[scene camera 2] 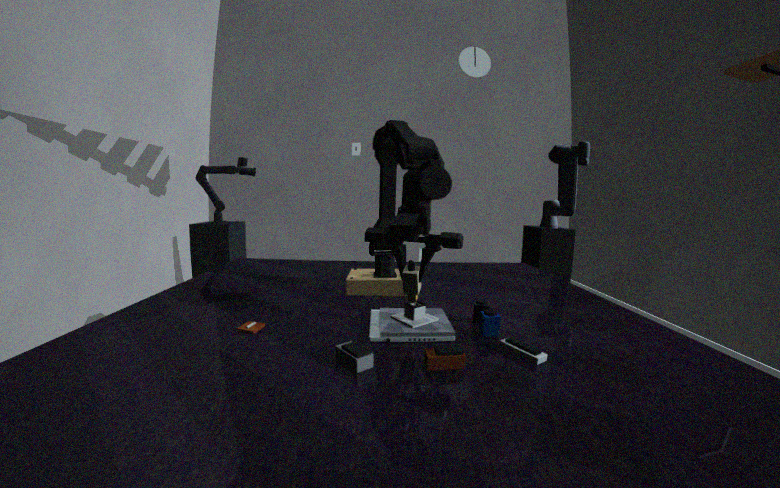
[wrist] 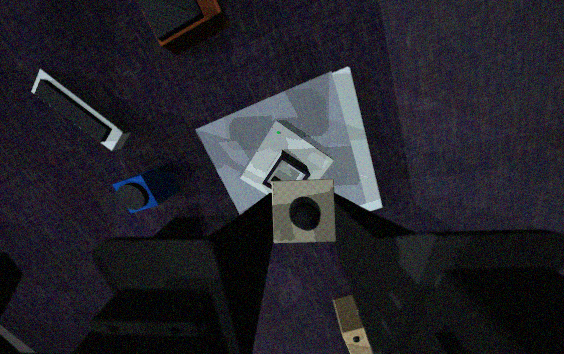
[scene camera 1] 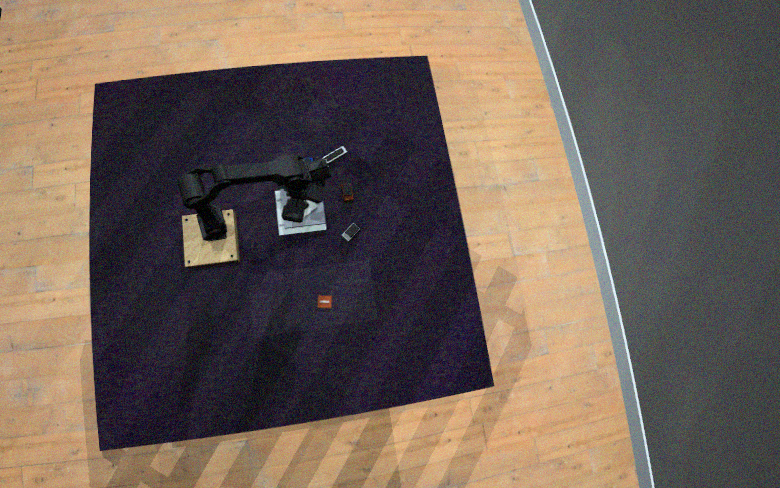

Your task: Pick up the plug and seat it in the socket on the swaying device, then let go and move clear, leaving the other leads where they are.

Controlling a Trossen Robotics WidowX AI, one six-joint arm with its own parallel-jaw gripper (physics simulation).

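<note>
The plug (scene camera 2: pixel 410 283) (wrist: pixel 322 193) is a beige square block with a dark round hole in its upper face. My gripper (scene camera 2: pixel 411 276) (wrist: pixel 300 198) is shut on it and holds it upright above the device. The device is a grey slab (scene camera 2: pixel 445 330) (wrist: pixel 227 131) on a white base, with a white plate and raised socket (scene camera 2: pixel 415 312) (wrist: pixel 286 156) on top. The socket is turned at an angle to the plug in the wrist view. Part of its dark-rimmed opening shows beyond the plug's edge; the plug's lower end and the near part of the opening are hidden.
Around the device are a blue block (scene camera 2: pixel 490 325) (wrist: pixel 151 196), a long white holder (scene camera 2: pixel 541 357) (wrist: pixel 80 102), an orange block (scene camera 2: pixel 445 361) (wrist: pixel 212 9) and a grey-white block (scene camera 1: pixel 346 235) (scene camera 2: pixel 361 363). A flat orange square (scene camera 1: pixel 324 305) (scene camera 2: pixel 245 329) lies farther off.
</note>
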